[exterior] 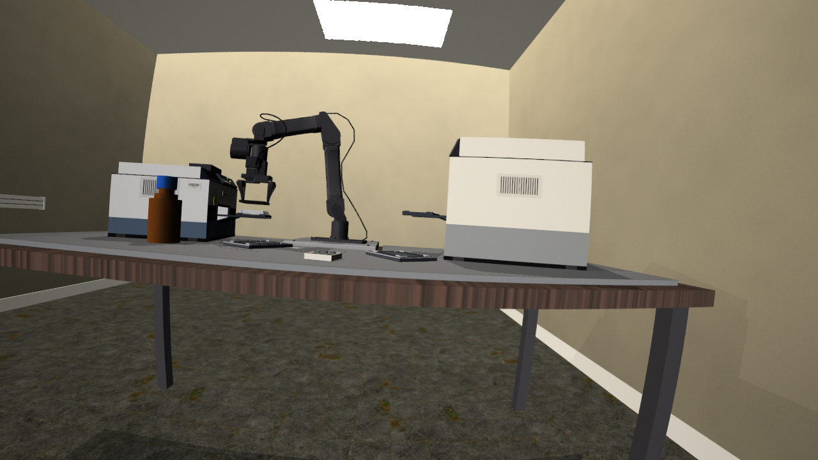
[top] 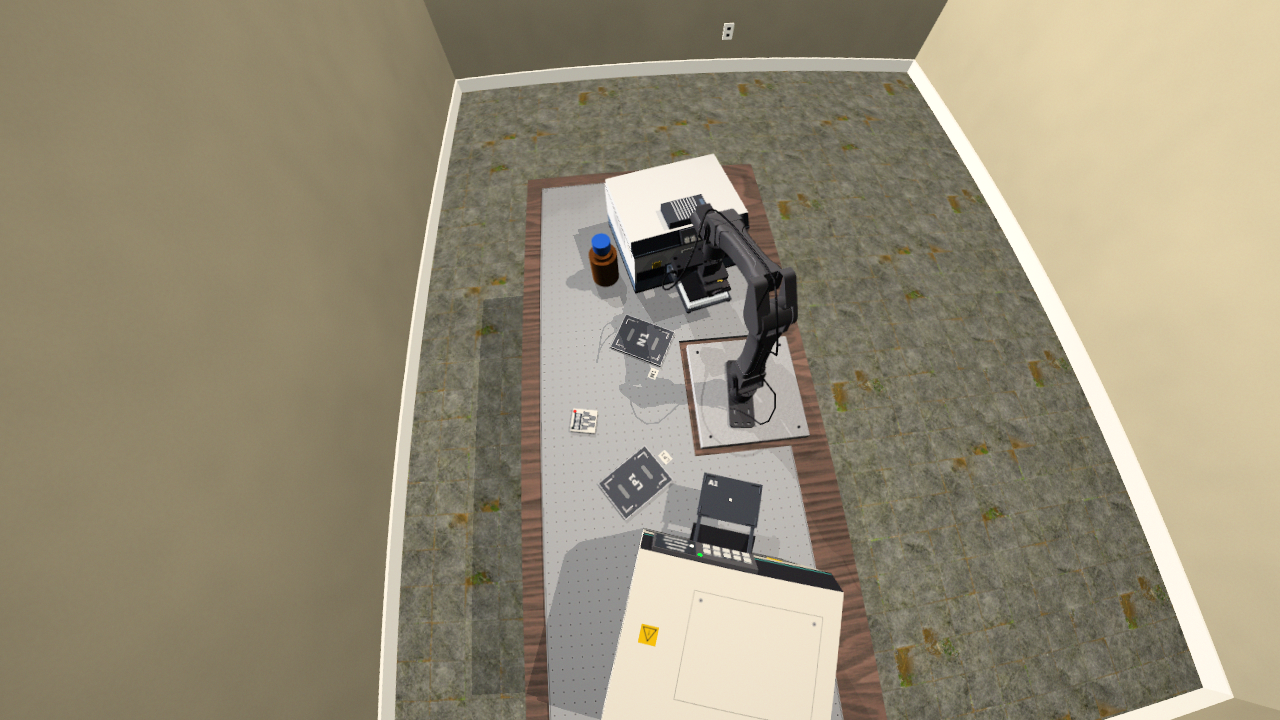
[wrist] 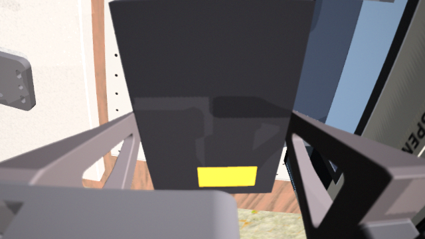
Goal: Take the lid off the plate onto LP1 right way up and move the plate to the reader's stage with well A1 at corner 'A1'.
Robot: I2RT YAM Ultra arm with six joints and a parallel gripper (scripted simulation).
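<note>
Right now the clear well plate is 40 mm below my hand. Also, from my hand: LP1 tag: 470 mm to the left, 140 mm below, 110 mm ahead; then lid: right at my hand; then capped brown bottle: 300 mm ahead, 110 mm to the right, 30 mm below.
</note>
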